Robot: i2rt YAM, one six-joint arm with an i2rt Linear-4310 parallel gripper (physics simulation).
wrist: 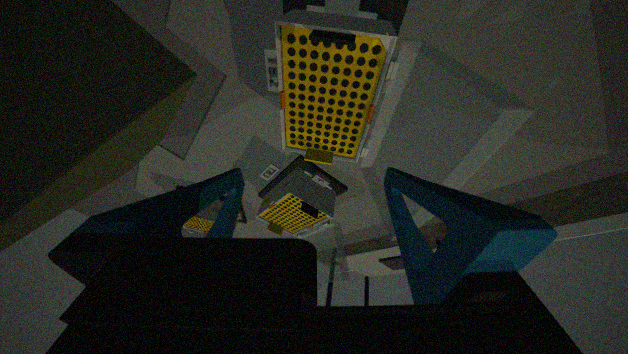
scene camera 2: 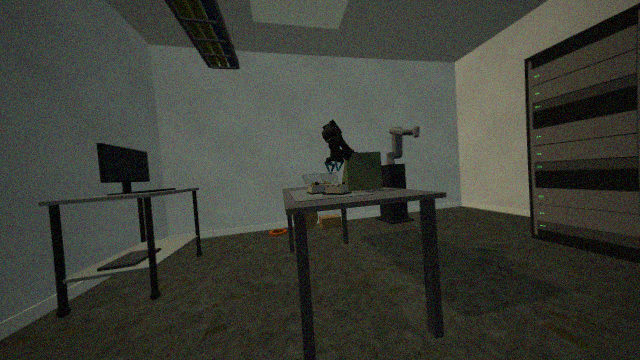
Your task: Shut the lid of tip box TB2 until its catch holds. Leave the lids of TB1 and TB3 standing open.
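Places are measured from the arm's base along level axes (x ahead, y left, z up), in metres.
Pixels of known places: gripper, fingertip midpoint: point(wrist: 313, 175) point(scene camera 2: 334, 172); arm's base, link origin: point(scene camera 2: 357, 167).
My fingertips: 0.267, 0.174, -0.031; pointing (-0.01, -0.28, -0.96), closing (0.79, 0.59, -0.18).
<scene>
For each thing: its middle in the pictures, then the offset to it from my fingertips, as dx, dy, dz. Level surfaces: height alone.
- Tip box TB2, body centre: point(wrist: 324, 109) -0.006, +0.002, -0.074
- TB3, body centre: point(wrist: 290, 219) +0.079, -0.197, -0.074
- third box, body centre: point(wrist: 200, 227) -0.037, -0.421, -0.074
- table, surface height: dz -0.141
Tip box TB2 point(wrist: 325, 95), with a yellow perforated rack, is at the upper middle of the wrist view. Its clear lid point(wrist: 440, 110) stands open on the right side. TB3 point(wrist: 294, 214) is smaller in view below it, with a faint clear panel beside it. A third box point(wrist: 197, 224), partly hidden behind the left finger, shows its yellow rack. My gripper point(scene camera 2: 334, 166) point(wrist: 313, 175) is open and empty, above the boxes and apart from them. In the scene view, two low boxes point(scene camera 2: 317, 188) point(scene camera 2: 337, 189) show with raised clear lids point(scene camera 2: 314, 177); I cannot tell which is which.
A large green block point(scene camera 2: 364, 171) point(wrist: 75, 100) stands beside the boxes on the table point(scene camera 2: 400, 194), close to my arm. A grey robot arm point(scene camera 2: 397, 145) stands behind. A desk with a monitor point(scene camera 2: 123, 165) is at the left, and a tall rack point(scene camera 2: 585, 155) at the right.
</scene>
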